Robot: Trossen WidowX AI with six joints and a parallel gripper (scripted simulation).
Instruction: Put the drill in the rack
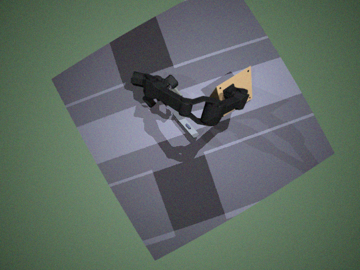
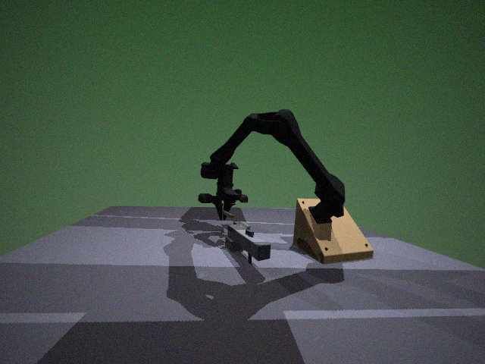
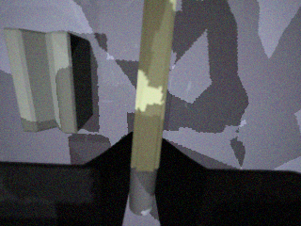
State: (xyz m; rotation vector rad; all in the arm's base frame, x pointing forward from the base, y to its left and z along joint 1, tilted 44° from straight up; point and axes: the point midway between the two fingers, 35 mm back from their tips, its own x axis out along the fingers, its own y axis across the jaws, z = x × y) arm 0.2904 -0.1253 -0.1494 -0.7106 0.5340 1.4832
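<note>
Right now my gripper tip is 4 cm to the right of the drill and 4 cm below it. Also, from my gripper tip: dark key 2 cm behind, 22 cm to the left; grey-olive block 7 cm behind, 2 cm to the left, 3 cm below; dark block 2 cm behind, 20 cm to the left, 1 cm below.
</note>
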